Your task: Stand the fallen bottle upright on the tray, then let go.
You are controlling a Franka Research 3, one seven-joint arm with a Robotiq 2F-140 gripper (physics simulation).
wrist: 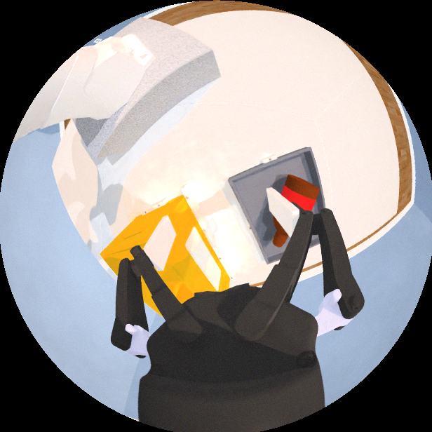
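Observation:
The fallen bottle [300, 196], brown with a red label, lies on its side in the grey tray [254, 192], right of centre in the wrist view. Its base points up the view and its neck down and slightly left. My gripper [218, 212] is open, with nothing between its fingers. Its right fingertip overlaps the bottle's middle in the view and hides part of it; whether they touch I cannot tell. The left fingertip shows over the yellow crate.
A yellow crate [186, 225] with dividers stands left of the tray, partly behind the left finger and the gripper body. A grey speckled block [175, 55] with the white robot arm [107, 82] above it is at the upper left. The pale table has a wooden edge.

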